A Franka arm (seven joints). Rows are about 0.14 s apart.
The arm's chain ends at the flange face. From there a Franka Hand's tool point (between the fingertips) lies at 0.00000 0.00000 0.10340 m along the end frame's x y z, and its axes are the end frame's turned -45 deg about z.
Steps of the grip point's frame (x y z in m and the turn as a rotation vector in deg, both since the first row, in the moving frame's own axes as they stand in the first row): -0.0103 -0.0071 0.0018 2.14 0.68 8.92; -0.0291 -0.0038 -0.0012 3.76 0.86 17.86; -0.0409 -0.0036 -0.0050 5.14 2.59 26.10; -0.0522 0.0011 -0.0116 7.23 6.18 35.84
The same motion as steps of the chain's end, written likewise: -0.0107 0.0060 0.0019 1.99 -1.03 8.92; -0.0205 0.0243 -0.0010 3.27 -2.05 17.86; -0.0305 0.0366 -0.0045 5.47 -1.80 26.10; -0.0401 0.0540 -0.0102 9.48 -0.74 35.84
